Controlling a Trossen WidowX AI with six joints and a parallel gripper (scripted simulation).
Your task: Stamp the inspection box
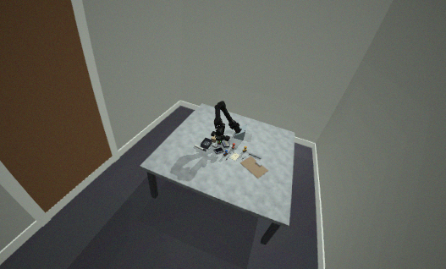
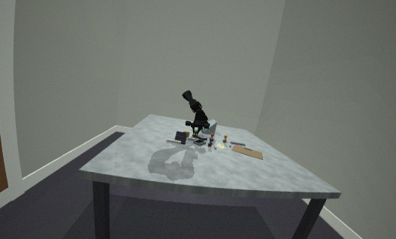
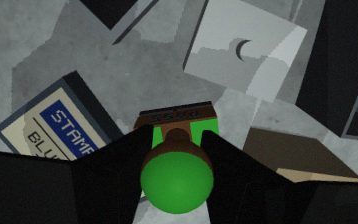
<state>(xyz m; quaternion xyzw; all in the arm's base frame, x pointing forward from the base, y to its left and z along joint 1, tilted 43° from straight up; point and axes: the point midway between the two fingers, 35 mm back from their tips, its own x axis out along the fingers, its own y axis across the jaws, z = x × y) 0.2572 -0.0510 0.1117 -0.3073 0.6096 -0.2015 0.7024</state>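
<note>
My gripper tip is 7 cm to the left of the tan box, 3 cm past it and 1 cm above it. Also, from my gripper tip: red stamp (15 cm to the left, 4 cm behind, 1 cm below); dark tray (11 cm to the right, 8 cm ahead, 2 cm below); green stamp (right at my gripper tip).
</note>
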